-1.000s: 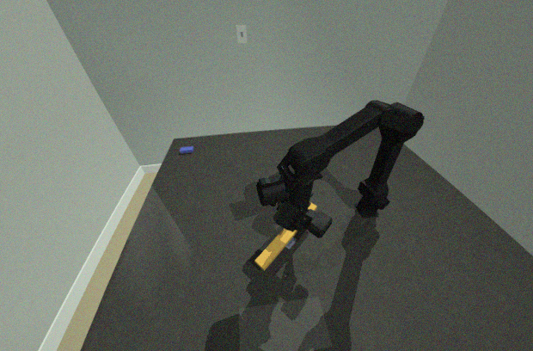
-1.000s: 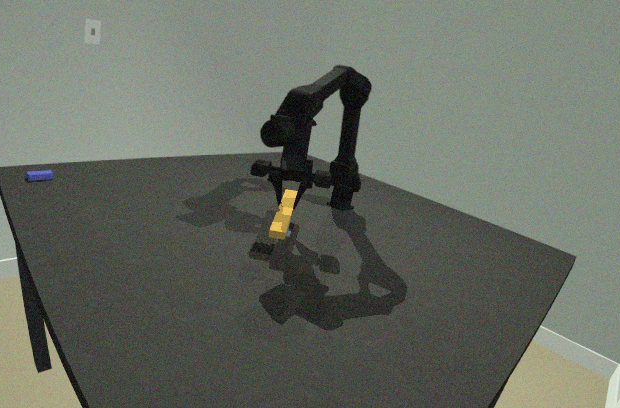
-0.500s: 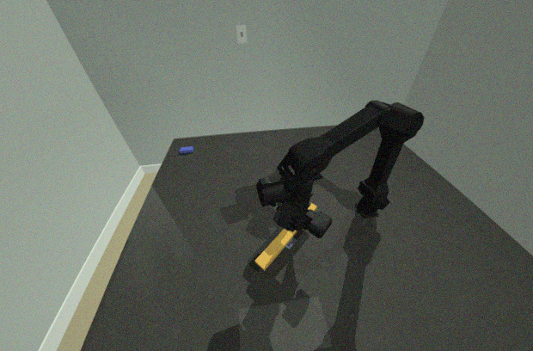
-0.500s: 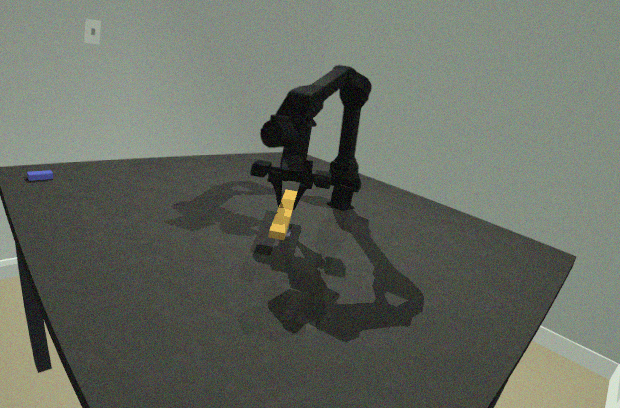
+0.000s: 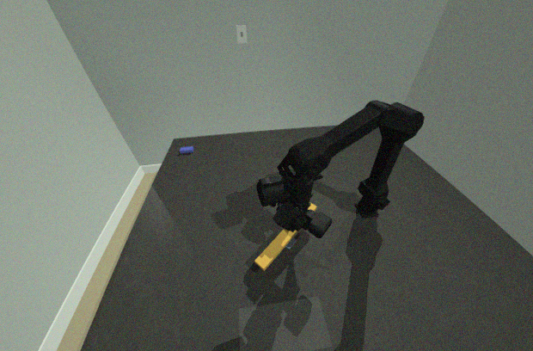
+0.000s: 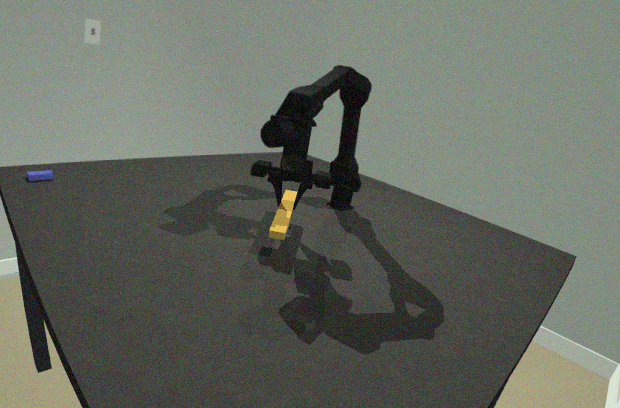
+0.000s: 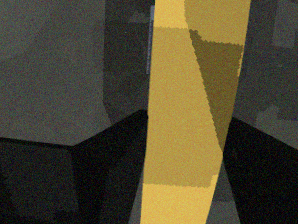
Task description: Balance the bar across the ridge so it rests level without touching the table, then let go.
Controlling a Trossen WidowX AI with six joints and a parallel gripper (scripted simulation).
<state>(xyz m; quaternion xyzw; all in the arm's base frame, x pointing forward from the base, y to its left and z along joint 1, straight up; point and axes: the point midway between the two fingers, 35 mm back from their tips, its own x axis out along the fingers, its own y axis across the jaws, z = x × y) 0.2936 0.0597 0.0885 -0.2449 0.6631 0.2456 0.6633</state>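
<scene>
Now: gripper tip 20 mm to the right of the yellow bar and 20 mm short of it. From my gripper tip the other things lie so: small blue block (560 mm to the right, 450 mm ahead, 50 mm below).
</scene>
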